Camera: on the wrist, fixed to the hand. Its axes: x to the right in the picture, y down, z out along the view.
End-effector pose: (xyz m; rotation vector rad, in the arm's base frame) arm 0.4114 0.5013 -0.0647 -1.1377 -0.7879 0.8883
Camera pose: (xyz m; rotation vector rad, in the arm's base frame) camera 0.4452 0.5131 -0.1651 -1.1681 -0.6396 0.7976
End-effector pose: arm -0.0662 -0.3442 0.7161 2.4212 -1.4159 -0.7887
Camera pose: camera -0.1007 -0.4101 0.7924 2.4428 -1.3787 -0.5616
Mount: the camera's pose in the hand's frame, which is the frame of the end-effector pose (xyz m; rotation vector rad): 0.0177 0.0930 -0.0489 0.0302 0.1606 0.0026
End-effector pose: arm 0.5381 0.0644 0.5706 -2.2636 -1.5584 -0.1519
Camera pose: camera 0.6363 0.0330 0.5975 -2.1723 -1.4649 -0.2997
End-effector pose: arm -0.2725 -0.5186 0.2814 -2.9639 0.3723 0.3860
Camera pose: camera -0.2685 -0.6197 0.3147 -2.9734 0.3953 0.1412
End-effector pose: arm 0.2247 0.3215 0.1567 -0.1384 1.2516 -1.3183
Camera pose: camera 0.2436 0.3663 0.0619 -0.0094 1.3656 -1.3666
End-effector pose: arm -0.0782 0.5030 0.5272 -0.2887 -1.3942 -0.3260
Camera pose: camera 0.0051 0.5688 0.5365 -0.2343 -1.2395 -0.3188
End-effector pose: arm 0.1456 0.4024 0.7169 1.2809 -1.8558 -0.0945
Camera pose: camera 0.1088 0.4509 0.8044 1.2688 -1.7273 0.0371
